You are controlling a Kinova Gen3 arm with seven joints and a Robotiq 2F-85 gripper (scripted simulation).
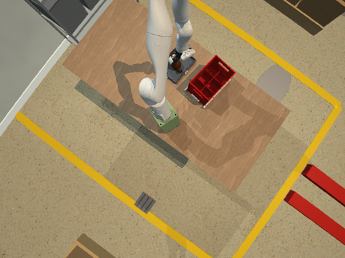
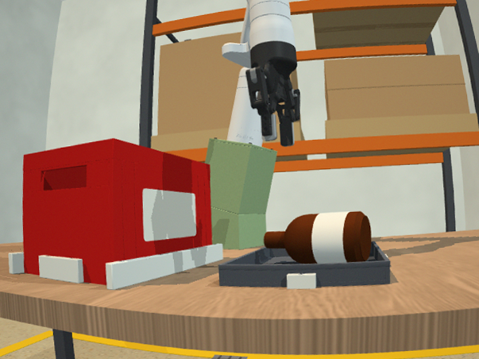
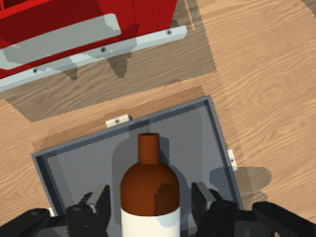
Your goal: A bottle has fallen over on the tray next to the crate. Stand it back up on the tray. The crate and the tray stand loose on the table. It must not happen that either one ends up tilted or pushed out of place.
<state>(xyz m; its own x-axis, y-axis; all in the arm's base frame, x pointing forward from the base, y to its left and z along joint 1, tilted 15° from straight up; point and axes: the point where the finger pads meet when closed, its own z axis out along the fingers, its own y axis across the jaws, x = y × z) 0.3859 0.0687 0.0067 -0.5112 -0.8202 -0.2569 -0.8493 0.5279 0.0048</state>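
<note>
Now: the brown bottle 16 cm below my hand, 4 cm to the left of it and 3 cm ahead of it. Round my hand: red crate: 25 cm to the right, 12 cm below, 1 cm behind; then dark grey tray: 19 cm below, 4 cm to the left, 4 cm ahead.
</note>
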